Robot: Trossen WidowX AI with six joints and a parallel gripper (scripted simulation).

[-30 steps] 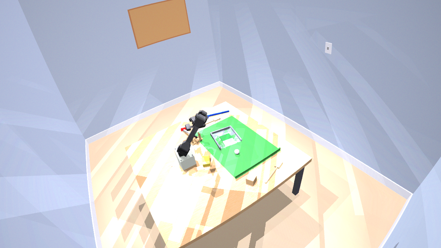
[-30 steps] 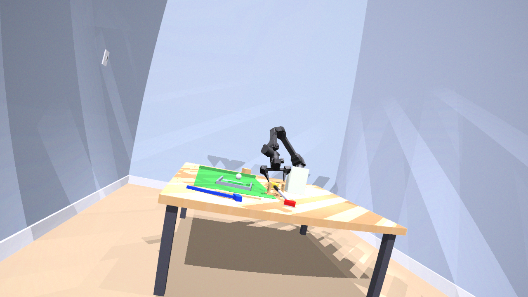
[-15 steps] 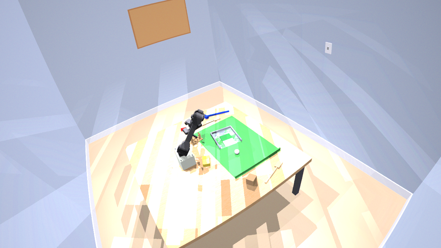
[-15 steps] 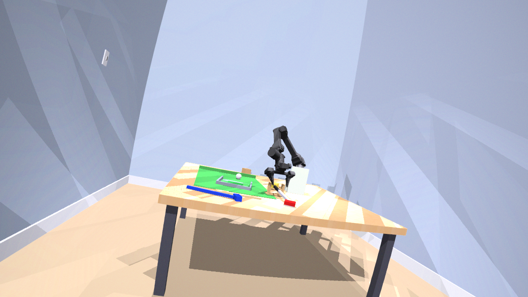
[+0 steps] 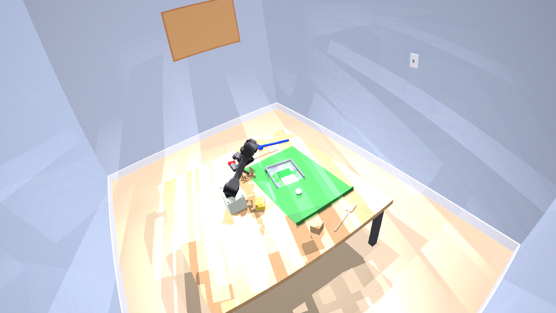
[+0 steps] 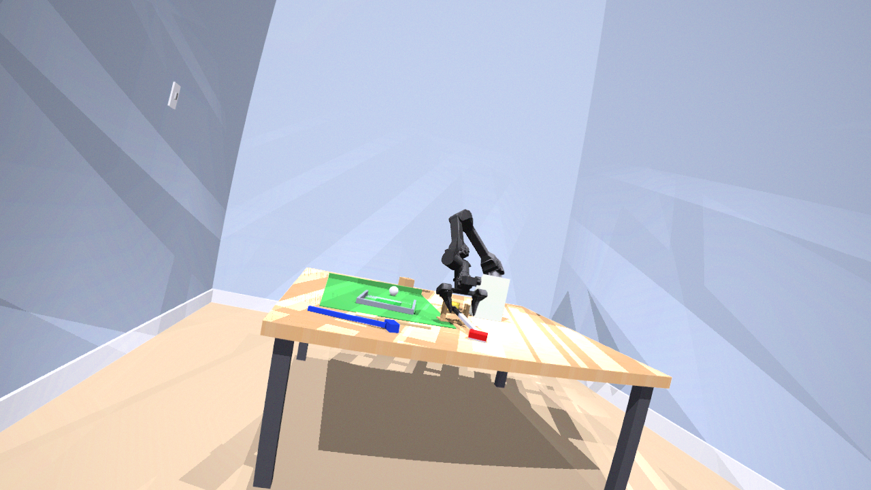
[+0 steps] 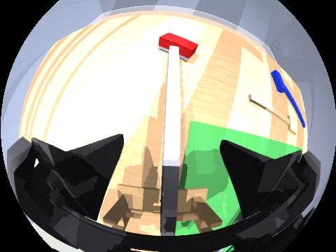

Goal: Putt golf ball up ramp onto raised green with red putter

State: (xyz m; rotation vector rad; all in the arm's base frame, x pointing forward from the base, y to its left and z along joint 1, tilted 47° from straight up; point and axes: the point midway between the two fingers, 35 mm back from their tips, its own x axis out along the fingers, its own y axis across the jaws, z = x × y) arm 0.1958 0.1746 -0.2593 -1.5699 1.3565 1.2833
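Now: the wooden rack 8 cm to the right of my gripper tip, 1 cm below it and 1 cm ahead of it. The rest, counted from my gripper tip: blue putter: 36 cm ahead, 21 cm to the left, 4 cm below; then white golf ball: 45 cm to the right, 24 cm ahead, 3 cm below; then yellow block: 40 cm to the right, 4 cm below, 2 cm behind.
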